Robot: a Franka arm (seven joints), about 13 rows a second.
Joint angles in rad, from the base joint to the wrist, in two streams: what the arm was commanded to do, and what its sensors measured. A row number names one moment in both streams.
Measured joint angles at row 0:
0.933 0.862 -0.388 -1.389 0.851 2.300 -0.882
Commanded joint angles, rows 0 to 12:
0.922 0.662 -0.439 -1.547 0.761 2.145 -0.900
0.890 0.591 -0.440 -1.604 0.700 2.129 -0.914
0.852 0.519 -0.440 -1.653 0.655 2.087 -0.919
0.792 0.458 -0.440 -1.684 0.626 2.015 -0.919
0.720 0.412 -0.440 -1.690 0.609 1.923 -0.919
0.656 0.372 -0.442 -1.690 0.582 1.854 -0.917
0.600 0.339 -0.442 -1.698 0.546 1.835 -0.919
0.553 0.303 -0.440 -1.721 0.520 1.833 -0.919
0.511 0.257 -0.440 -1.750 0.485 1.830 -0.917
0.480 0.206 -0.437 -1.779 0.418 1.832 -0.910
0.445 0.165 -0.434 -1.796 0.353 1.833 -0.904
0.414 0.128 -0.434 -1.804 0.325 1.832 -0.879
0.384 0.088 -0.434 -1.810 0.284 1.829 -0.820
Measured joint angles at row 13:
0.430 0.196 -0.463 -1.746 0.354 1.820 -0.894
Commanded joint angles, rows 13 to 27:
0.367 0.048 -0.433 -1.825 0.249 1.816 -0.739
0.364 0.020 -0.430 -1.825 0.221 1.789 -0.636
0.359 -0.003 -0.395 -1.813 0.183 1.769 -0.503
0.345 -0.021 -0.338 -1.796 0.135 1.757 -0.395
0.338 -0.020 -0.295 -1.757 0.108 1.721 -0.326
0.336 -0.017 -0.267 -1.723 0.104 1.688 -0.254
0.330 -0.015 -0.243 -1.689 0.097 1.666 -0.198
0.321 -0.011 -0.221 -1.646 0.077 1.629 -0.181
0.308 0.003 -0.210 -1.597 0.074 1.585 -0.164
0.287 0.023 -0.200 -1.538 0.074 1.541 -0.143
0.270 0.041 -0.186 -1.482 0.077 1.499 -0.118
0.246 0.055 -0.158 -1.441 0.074 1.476 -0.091
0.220 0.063 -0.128 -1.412 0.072 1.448 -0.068
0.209 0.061 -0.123 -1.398 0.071 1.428 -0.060
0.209 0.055 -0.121 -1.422 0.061 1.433 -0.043
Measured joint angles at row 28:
0.238 0.026 -0.152 -1.463 0.085 1.470 -0.083
